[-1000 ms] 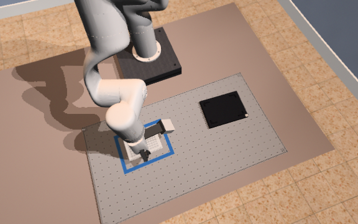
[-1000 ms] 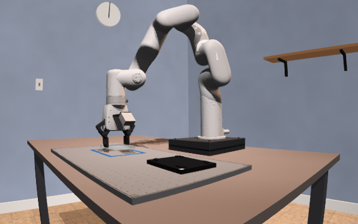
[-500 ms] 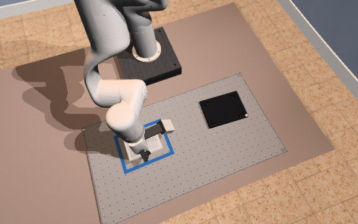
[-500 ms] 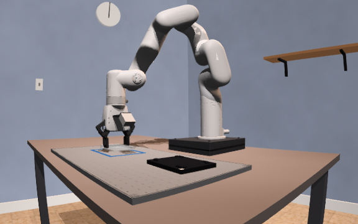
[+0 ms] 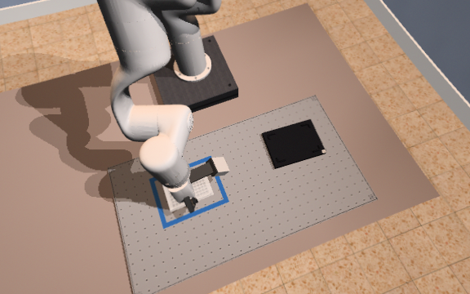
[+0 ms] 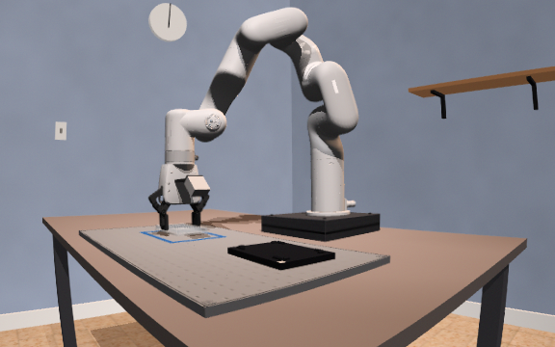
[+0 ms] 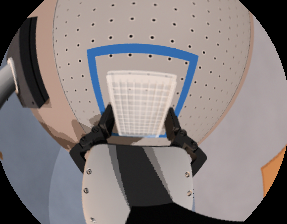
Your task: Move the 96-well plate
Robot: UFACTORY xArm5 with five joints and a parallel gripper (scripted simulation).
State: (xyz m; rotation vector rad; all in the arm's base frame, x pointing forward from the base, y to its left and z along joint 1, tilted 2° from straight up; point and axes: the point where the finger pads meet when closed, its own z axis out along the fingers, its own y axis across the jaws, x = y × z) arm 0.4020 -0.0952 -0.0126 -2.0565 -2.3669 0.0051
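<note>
Now: the 96-well plate 10 mm below my hand. The rest, counted from my hand: black plate nest (60 mm behind, 340 mm to the left, 20 mm below).
</note>
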